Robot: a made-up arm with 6 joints.
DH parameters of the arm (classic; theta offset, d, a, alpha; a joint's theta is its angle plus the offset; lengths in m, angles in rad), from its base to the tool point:
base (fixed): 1.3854 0 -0.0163 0
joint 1: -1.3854 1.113 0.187 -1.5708
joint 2: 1.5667 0 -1.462 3.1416
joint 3: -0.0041 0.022 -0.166 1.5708
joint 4: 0 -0.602 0.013 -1.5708
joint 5: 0 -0.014 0.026 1.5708
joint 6: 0 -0.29 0.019 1.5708
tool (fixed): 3.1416 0.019 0 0
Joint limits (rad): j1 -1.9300..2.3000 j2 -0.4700..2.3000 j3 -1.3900..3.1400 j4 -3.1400..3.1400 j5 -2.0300..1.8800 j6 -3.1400..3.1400
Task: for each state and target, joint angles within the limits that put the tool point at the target. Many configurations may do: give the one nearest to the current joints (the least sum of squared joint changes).
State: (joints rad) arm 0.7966 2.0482 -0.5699 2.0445 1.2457 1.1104
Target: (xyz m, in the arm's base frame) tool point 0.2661 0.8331 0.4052
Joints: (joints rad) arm 1.0513 1.9071 -0.9565 2.1217 1.2785 1.1025
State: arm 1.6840 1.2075 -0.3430 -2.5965 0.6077 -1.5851
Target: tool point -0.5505 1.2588 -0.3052
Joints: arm 2.0443 1.9595 0.0776 -2.5659 0.3557 -1.5659
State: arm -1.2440 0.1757 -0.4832 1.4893 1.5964 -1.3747
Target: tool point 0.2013 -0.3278 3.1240
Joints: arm -1.6210 -0.2184 0.3031 0.9642 1.3711 -1.3878
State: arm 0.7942 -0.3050 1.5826 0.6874 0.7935 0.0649
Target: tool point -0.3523 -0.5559 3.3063
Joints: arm 1.1215 -0.2716 1.5129 0.6401 0.6631 0.0821
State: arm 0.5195 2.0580 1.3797 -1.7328 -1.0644 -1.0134
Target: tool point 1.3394 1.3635 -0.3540
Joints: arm 0.6833 2.2900 1.2867 -1.7480 -0.9179 -1.0251
